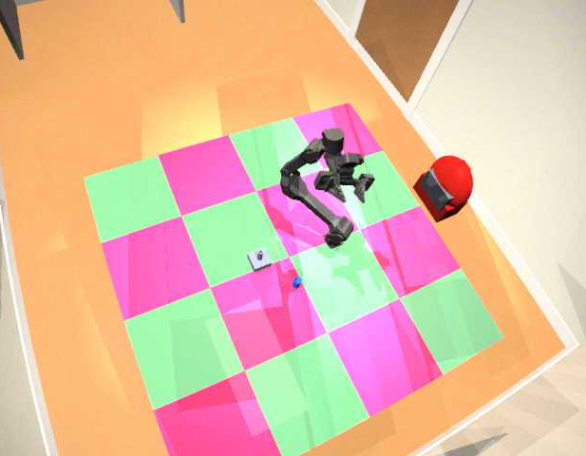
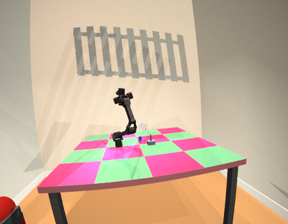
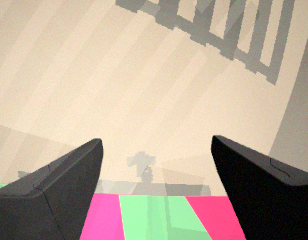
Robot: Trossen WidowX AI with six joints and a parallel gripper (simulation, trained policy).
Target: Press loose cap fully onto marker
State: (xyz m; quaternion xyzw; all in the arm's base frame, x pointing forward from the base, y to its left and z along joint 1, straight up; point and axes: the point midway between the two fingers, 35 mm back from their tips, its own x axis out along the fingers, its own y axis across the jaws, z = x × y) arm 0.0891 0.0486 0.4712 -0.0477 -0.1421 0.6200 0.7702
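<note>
The blue cap is 45 cm below my gripper tip, 13 cm ahead of it and 3 cm to the left of it. From my gripper tip the other things lie so: grey holder block: 46 cm below, 22 cm ahead, 11 cm to the right.
</note>
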